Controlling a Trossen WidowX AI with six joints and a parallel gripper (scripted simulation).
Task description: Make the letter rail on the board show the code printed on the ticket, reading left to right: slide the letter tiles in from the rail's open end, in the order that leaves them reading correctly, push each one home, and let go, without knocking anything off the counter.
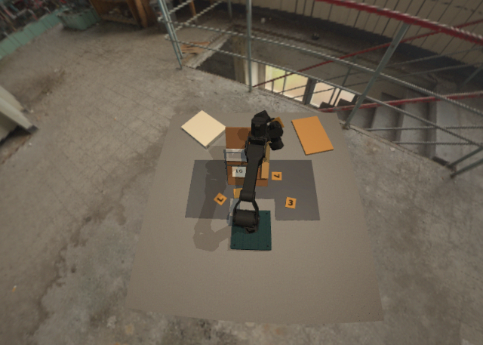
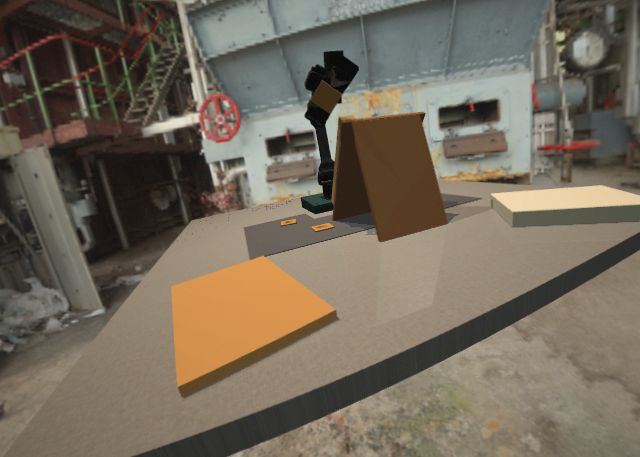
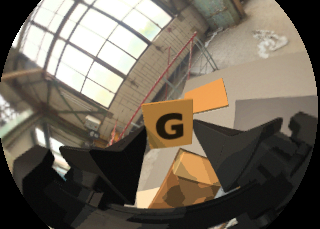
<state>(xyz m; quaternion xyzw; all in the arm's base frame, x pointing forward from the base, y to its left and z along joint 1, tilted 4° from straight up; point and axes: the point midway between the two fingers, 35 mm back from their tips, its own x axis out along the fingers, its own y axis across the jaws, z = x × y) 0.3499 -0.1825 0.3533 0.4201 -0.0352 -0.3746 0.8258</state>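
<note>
The white ticket lies 27 cm below my gripper tip, 22 cm to the left of it and 8 cm behind it. Round my gripper tip: 7 tile (35 cm below, 12 cm behind); then orange tile marked g (right at my gripper tip); then dark mat (35 cm below, 20 cm behind, 16 cm to the left).
</note>
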